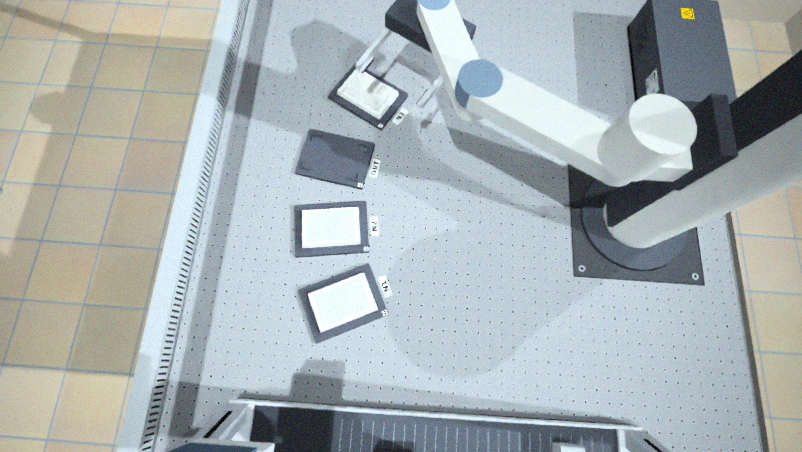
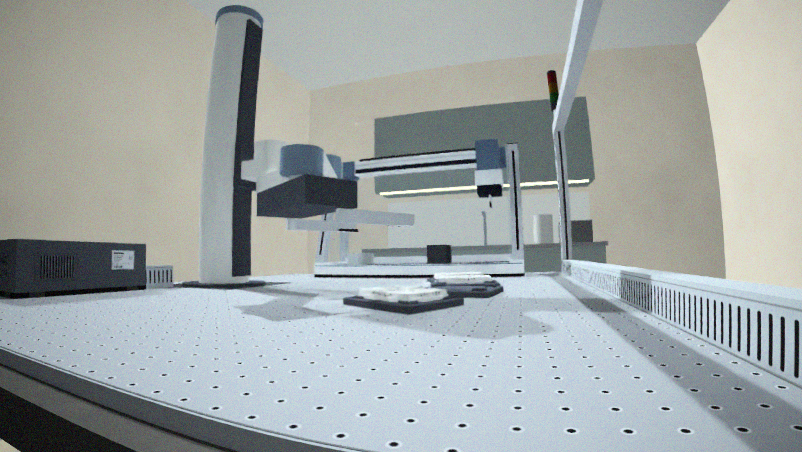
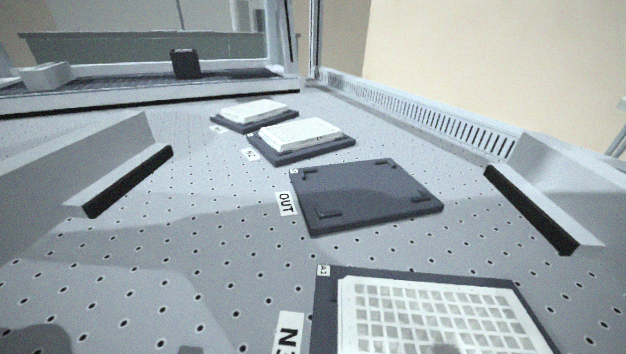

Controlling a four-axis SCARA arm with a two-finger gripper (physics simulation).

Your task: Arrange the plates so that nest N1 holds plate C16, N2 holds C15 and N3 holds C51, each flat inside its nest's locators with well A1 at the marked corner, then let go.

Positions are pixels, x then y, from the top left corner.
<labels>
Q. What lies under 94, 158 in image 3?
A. The gripper.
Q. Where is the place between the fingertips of the gripper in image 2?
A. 381, 224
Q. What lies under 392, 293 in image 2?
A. A white plate.
</labels>
